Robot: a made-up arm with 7 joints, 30 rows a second.
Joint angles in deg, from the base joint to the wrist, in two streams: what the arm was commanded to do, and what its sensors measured. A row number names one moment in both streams.
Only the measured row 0 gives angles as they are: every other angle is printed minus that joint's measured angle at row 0.
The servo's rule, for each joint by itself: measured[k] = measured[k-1] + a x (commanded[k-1-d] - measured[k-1]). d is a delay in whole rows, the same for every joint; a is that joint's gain. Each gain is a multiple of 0.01, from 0.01 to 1. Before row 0 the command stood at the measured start. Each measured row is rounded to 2 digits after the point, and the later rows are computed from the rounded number. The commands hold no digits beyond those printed.
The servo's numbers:
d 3
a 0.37 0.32 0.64 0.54 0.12 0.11 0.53
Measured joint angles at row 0: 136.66, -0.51, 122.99, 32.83, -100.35, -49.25, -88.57
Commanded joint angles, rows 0 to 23: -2.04, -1.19, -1.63, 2.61, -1.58, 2.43, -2.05; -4.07, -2.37, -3.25, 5.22, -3.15, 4.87, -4.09; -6.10, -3.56, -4.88, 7.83, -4.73, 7.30, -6.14; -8.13, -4.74, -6.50, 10.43, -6.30, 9.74, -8.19; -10.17, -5.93, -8.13, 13.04, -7.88, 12.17, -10.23; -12.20, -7.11, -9.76, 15.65, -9.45, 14.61, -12.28; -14.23, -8.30, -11.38, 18.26, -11.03, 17.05, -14.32; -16.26, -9.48, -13.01, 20.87, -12.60, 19.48, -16.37; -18.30, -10.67, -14.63, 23.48, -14.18, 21.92, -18.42; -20.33, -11.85, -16.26, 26.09, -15.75, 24.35, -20.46; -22.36, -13.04, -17.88, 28.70, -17.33, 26.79, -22.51; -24.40, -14.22, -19.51, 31.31, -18.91, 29.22, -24.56; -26.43, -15.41, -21.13, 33.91, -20.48, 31.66, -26.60; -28.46, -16.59, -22.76, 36.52, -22.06, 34.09, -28.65; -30.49, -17.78, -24.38, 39.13, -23.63, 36.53, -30.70; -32.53, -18.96, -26.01, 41.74, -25.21, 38.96, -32.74; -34.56, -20.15, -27.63, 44.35, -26.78, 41.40, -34.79; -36.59, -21.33, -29.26, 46.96, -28.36, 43.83, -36.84; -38.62, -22.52, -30.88, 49.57, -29.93, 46.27, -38.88; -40.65, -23.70, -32.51, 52.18, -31.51, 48.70, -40.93; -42.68, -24.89, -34.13, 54.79, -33.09, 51.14, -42.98; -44.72, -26.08, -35.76, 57.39, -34.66, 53.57, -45.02; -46.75, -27.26, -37.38, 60.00, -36.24, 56.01, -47.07; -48.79, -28.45, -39.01, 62.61, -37.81, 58.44, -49.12
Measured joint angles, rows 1 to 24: 0.00, 0.00, 0.00, 0.00, 0.00, 0.00, 0.00; 0.00, 0.00, 0.00, 0.00, 0.00, 0.00, 0.00; 0.00, 0.00, 0.00, 0.00, 0.00, 0.00, 0.00; -0.75, -0.38, -1.04, 1.41, -0.19, 0.27, -1.09; -1.98, -1.02, -2.45, 3.47, -0.55, 0.78, -2.68; -3.50, -1.83, -4.01, 5.82, -1.05, 1.50, -4.51; -5.21, -2.76, -5.60, 8.31, -1.68, 2.41, -6.46; -7.05, -3.77, -7.22, 10.86, -2.42, 3.48, -8.46; -8.96, -4.84, -8.85, 13.45, -3.26, 4.70, -10.48; -10.91, -5.95, -10.47, 16.05, -4.19, 6.06, -12.52; -12.89, -7.08, -12.10, 18.65, -5.20, 7.54, -14.56; -14.89, -8.23, -13.72, 21.26, -6.28, 9.12, -16.61; -16.90, -9.39, -15.35, 23.87, -7.42, 10.80, -18.65; -18.92, -10.56, -16.97, 26.48, -8.61, 12.56, -20.70; -20.95, -11.73, -18.60, 29.09, -9.85, 14.39, -22.75; -22.98, -12.91, -20.22, 31.69, -11.13, 16.29, -24.79; -25.01, -14.09, -21.85, 34.30, -12.44, 18.25, -26.84; -27.04, -15.27, -23.47, 36.91, -13.78, 20.26, -28.89; -29.07, -16.45, -25.10, 39.52, -15.15, 22.32, -30.93; -31.10, -17.63, -26.72, 42.13, -16.55, 24.42, -32.98; -33.13, -18.81, -28.35, 44.74, -17.97, 26.56, -35.03; -35.16, -20.00, -29.97, 47.35, -19.41, 28.73, -37.07; -37.19, -21.18, -31.60, 49.96, -20.86, 30.93, -39.12; -39.22, -22.37, -33.22, 52.57, -22.33, 33.15, -41.17
